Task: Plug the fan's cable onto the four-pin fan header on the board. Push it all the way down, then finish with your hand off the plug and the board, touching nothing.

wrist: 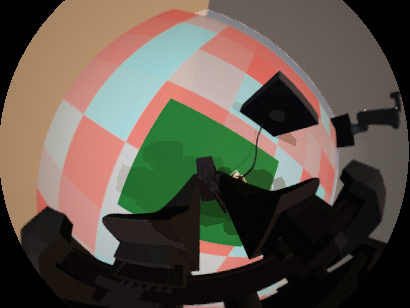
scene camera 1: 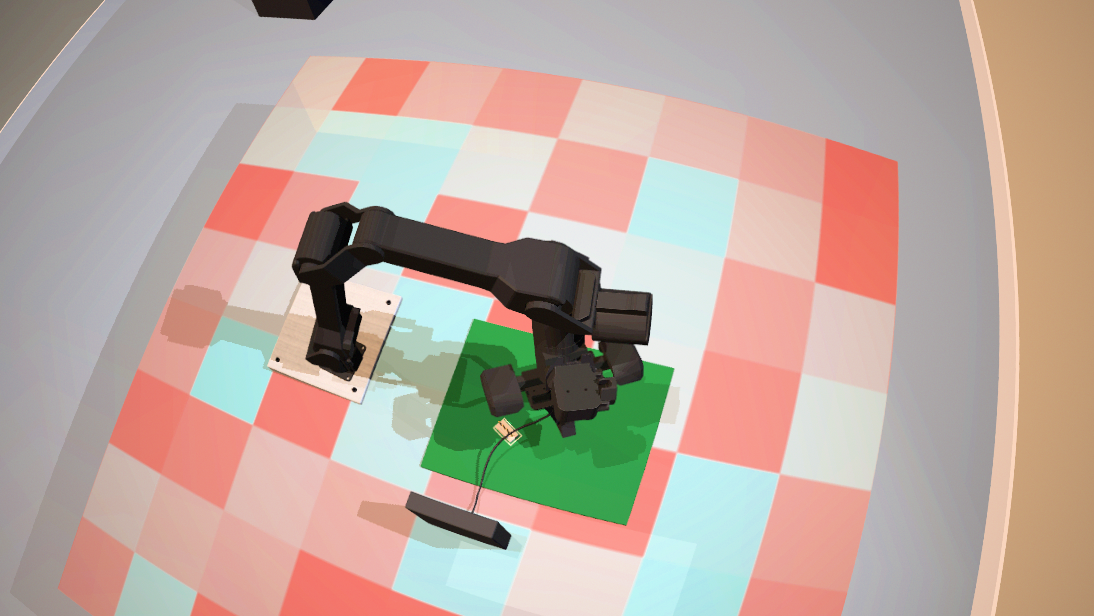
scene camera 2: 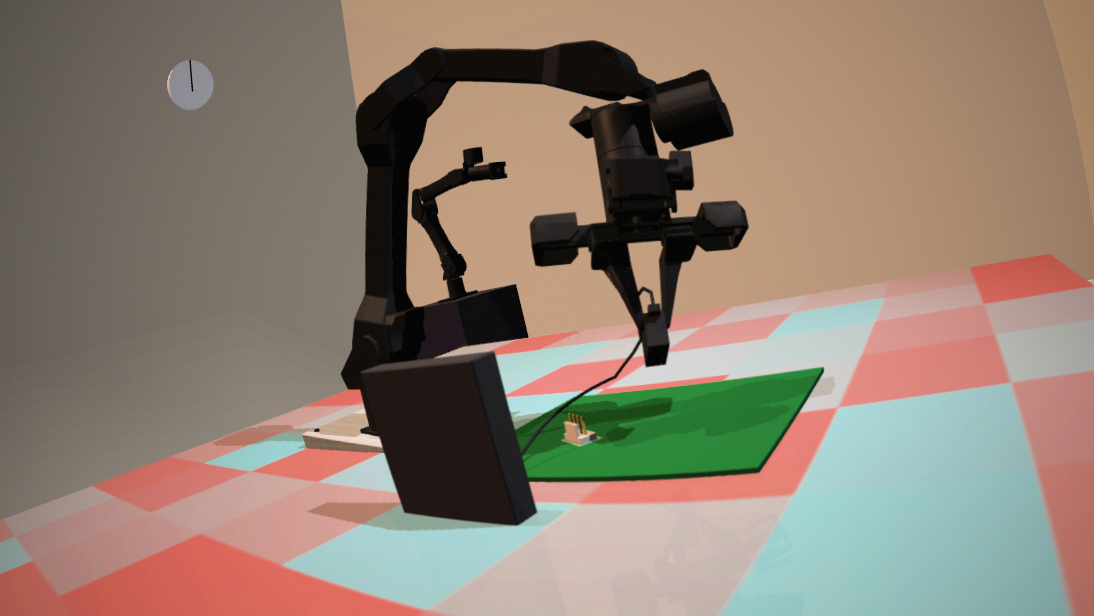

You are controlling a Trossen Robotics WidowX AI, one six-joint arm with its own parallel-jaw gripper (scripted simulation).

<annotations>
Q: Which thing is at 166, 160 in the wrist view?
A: A green board.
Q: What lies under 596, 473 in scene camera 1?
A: A green board.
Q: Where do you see a black fan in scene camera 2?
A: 445, 426
</annotations>
